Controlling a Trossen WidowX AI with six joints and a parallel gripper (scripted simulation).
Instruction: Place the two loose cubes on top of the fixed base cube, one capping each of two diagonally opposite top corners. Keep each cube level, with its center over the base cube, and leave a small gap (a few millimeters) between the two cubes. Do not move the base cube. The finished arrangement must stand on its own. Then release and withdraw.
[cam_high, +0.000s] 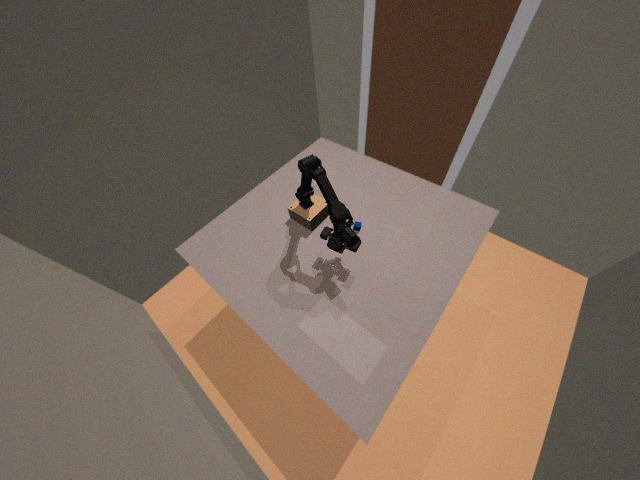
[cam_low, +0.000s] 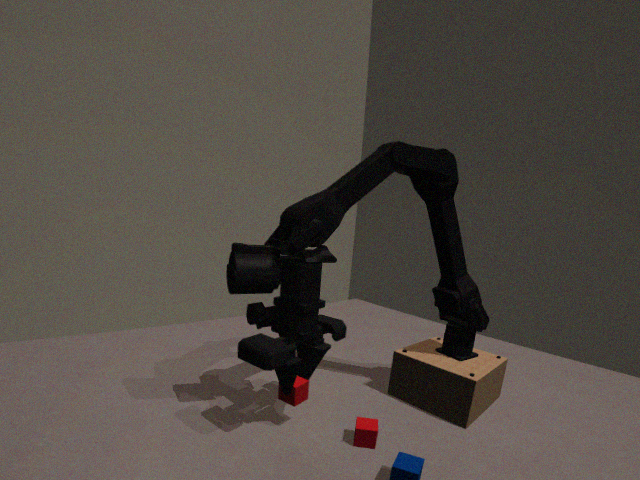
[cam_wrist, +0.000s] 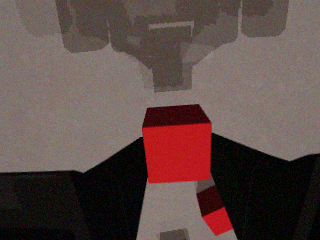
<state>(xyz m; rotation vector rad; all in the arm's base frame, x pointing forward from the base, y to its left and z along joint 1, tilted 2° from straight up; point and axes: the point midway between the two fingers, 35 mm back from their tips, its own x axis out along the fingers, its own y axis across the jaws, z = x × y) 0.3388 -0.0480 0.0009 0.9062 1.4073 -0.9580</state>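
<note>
Now: gripper tip 7 cm past the blue cube, 19 cm to the right of it and 5 cm above it.
</note>
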